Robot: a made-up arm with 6 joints.
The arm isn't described. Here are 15 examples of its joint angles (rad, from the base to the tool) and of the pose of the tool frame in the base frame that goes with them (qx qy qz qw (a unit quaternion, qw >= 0); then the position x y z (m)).
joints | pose
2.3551 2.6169 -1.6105 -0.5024 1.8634 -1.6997 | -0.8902 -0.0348 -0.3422 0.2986 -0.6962 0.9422 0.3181
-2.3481 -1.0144 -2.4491 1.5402 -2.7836 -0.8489 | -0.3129 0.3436 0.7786 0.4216 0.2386 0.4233 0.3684
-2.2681 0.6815 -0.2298 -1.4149 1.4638 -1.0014 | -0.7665 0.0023 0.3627 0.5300 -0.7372 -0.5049 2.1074
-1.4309 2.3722 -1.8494 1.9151 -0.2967 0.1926 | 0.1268 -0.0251 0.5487 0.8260 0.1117 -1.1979 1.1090
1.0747 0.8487 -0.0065 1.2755 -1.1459 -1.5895 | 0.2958 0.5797 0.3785 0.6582 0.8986 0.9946 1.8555
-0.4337 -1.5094 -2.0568 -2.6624 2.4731 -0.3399 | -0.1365 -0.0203 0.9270 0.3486 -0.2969 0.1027 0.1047
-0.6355 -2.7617 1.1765 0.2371 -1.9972 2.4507 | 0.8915 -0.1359 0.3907 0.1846 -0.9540 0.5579 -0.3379
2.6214 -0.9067 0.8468 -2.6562 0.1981 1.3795 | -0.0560 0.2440 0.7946 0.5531 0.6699 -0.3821 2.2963
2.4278 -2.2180 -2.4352 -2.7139 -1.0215 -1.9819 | 0.3241 -0.8119 0.0048 0.4856 -0.4179 0.1567 -0.0709
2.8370 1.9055 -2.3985 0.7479 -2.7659 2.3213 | 0.3615 -0.9068 -0.0284 0.2151 -0.2281 0.1785 0.9601
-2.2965 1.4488 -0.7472 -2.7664 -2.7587 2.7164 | -0.7723 -0.5037 -0.3559 0.1523 -0.7917 -1.0054 1.1971
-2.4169 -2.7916 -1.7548 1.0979 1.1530 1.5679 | 0.4405 -0.5570 0.6314 0.3115 -0.4095 -0.6317 -0.3466
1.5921 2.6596 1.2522 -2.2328 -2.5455 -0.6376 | 0.3893 -0.1946 -0.8131 0.3867 -0.1629 -0.2358 -0.5136
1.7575 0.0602 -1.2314 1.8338 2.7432 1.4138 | -0.7854 0.5439 0.2834 0.0835 0.0851 -0.6070 1.6655
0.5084 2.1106 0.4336 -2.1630 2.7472 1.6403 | 0.4058 0.2362 -0.5400 0.6985 0.9656 0.4544 -0.2761
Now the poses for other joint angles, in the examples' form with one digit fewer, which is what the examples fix.
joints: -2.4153 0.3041 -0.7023 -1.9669 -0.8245 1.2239
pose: 0.046 0.289 -0.952 0.088 0.270 -0.031 2.432
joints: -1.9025 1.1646 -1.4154 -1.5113 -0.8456 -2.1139
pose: 0.167 0.544 0.523 0.635 0.100 -0.412 1.991
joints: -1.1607 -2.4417 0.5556 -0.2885 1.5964 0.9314
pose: -0.087 0.075 0.143 0.983 -0.665 1.214 -0.011
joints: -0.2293 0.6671 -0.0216 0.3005 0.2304 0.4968
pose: 0.184 0.526 0.510 0.655 1.202 -0.352 2.139
